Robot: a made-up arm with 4 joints.
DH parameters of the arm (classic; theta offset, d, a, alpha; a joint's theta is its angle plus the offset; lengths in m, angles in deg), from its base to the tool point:
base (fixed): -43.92 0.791 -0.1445 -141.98
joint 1: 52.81 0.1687 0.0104 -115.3
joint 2: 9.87 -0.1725 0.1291 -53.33
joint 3: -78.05 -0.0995 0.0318 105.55
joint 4: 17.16 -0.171 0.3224 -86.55
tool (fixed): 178.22 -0.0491 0 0
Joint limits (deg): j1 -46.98..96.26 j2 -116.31..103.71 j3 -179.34..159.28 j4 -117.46..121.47
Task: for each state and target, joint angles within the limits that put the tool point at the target. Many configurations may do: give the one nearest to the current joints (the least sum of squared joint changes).
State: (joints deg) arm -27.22 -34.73 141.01 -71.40
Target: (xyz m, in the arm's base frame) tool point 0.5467 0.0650 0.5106
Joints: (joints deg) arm 17.52 -29.66 140.58 -61.66
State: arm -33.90 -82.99 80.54 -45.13
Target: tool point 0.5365 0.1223 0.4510
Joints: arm -37.04 -57.05 94.40 -6.85
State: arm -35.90 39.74 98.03 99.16
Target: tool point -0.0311 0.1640 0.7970
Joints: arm -4.79 2.41 128.41 114.16
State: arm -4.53 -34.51 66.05 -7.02
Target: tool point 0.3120 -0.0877 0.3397
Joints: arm -25.52 -43.78 60.98 9.81
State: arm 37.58 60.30 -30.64 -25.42
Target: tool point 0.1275 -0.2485 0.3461
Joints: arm -1.13 33.19 -21.24 -62.88
